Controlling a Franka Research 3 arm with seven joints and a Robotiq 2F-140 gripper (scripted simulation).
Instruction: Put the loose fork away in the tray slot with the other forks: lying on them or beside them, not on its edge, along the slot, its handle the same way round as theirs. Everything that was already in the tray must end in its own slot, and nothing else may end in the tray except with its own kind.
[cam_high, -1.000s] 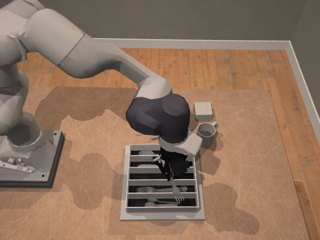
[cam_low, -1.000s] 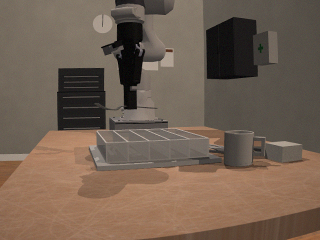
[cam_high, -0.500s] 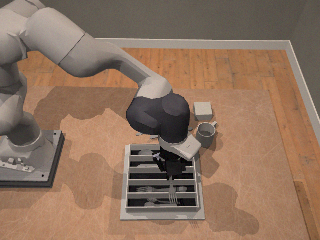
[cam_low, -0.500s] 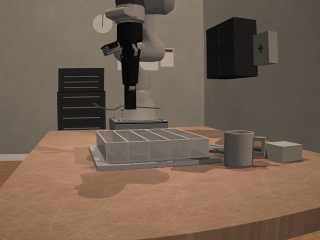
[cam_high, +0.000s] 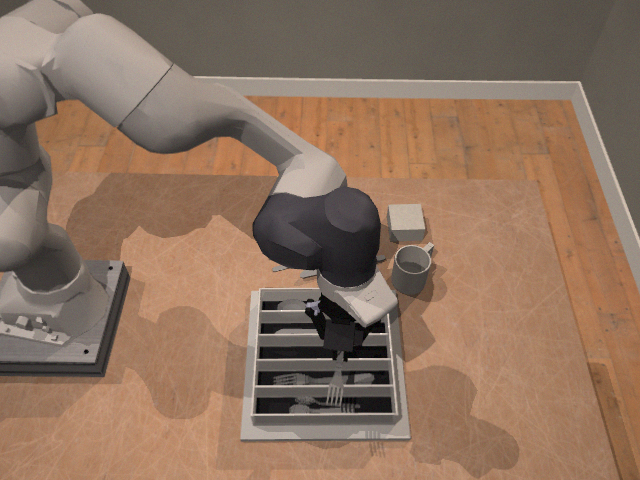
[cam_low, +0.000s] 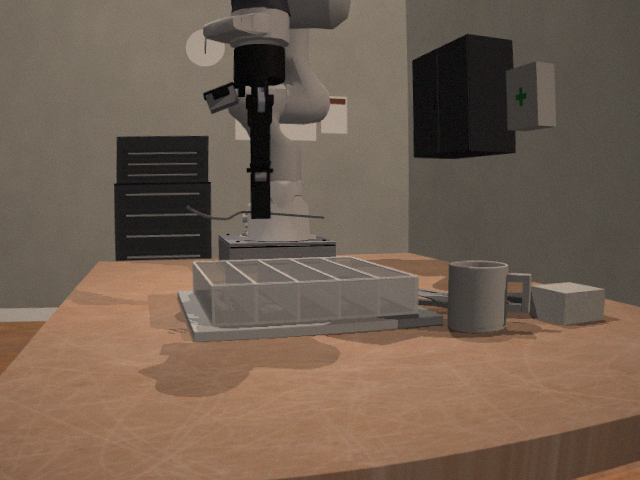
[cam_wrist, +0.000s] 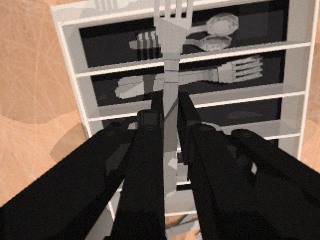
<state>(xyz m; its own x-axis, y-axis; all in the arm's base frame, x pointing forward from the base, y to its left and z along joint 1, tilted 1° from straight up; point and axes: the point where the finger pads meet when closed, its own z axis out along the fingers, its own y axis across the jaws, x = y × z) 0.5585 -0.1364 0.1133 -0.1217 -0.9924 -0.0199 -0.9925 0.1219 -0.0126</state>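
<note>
Right now the five-slot tray is 140 mm below my hand, 60 mm to the left of it and 30 mm behind it. Also, from my hand: mug: 270 mm to the left, 160 mm ahead, 140 mm below; block: 420 mm to the left, 160 mm ahead, 150 mm below; knife: 160 mm below, 110 mm to the left, 10 mm behind.
</note>
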